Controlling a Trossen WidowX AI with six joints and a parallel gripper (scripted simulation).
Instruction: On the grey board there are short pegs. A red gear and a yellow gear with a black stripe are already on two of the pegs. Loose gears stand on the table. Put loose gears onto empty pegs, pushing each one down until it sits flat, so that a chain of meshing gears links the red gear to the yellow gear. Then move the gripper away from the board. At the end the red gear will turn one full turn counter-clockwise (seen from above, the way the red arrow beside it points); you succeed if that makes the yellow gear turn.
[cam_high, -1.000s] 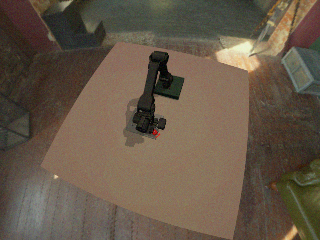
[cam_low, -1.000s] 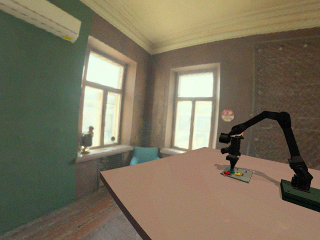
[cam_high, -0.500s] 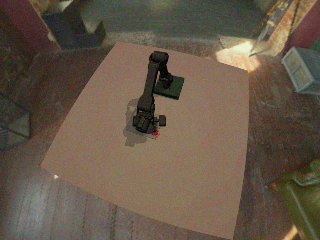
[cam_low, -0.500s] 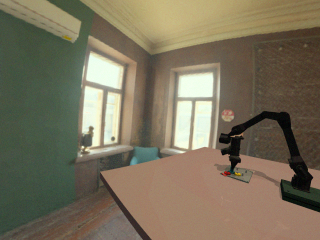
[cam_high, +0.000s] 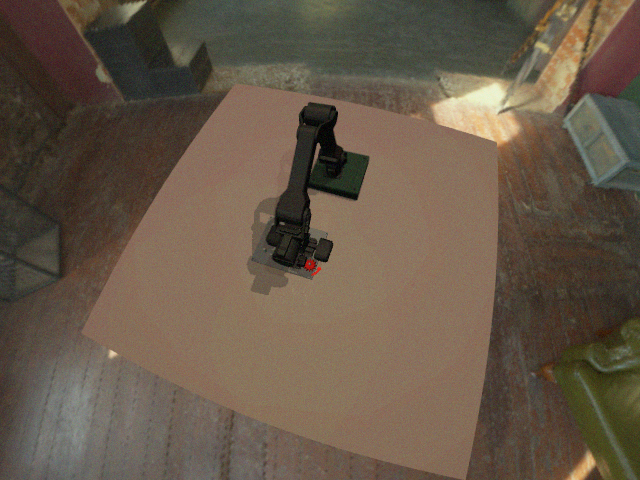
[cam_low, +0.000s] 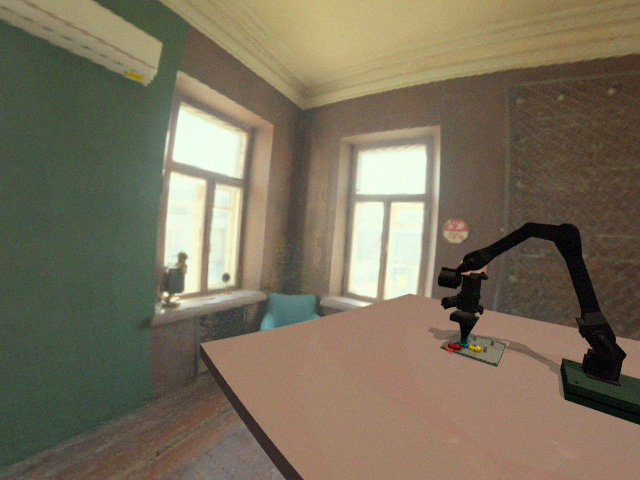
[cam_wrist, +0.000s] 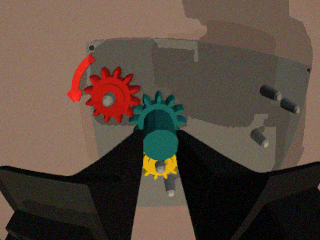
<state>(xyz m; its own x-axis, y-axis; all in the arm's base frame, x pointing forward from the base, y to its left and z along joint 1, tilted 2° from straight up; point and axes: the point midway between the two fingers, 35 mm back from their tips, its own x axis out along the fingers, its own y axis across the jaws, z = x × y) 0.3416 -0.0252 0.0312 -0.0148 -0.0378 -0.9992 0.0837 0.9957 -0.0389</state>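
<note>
Now: the teal gear 10 mm below my gripper tip. The rest, counted from my gripper tip: red gear 20 mm ahead, 30 mm to the left, 20 mm below; yellow striped gear 40 mm behind, 20 mm below.
</note>
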